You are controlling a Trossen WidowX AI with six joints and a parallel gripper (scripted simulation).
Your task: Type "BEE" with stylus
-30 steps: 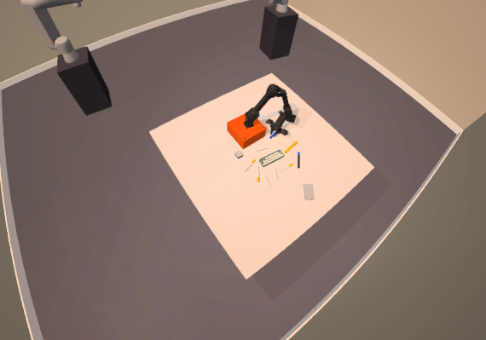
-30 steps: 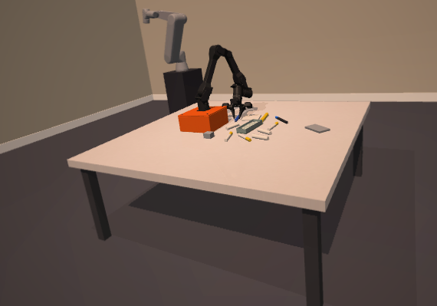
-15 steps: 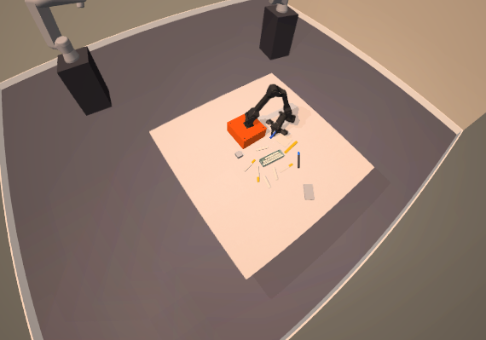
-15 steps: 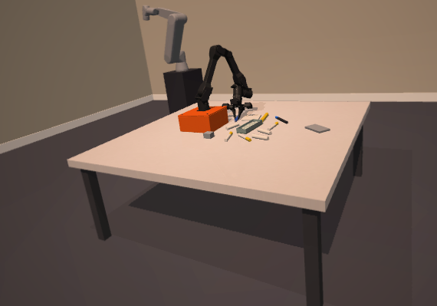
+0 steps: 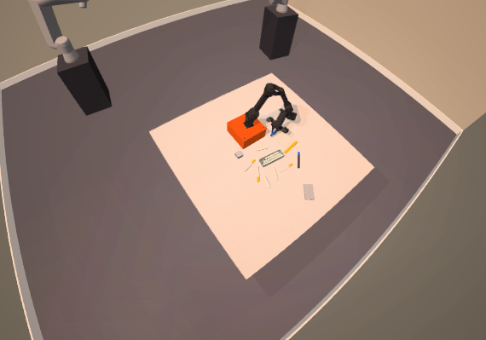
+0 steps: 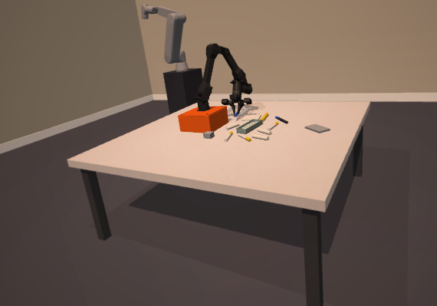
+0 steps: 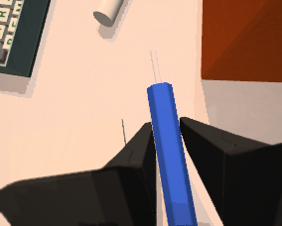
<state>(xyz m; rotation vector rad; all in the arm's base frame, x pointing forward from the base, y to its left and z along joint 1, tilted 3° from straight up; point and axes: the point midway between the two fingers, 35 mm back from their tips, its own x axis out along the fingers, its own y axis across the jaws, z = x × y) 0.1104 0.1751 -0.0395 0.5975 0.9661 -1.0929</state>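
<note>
The yellow marker is 16 cm ahead of my gripper tip, 8 cm to the left of it and 3 cm below it. Also, from my gripper tip: grey stylus tip (2 cm ahead, 4 cm to the right); then blue stylus (1 cm ahead, 1 cm to the right); then black pen (25 cm ahead, 9 cm to the left, 3 cm below).
</note>
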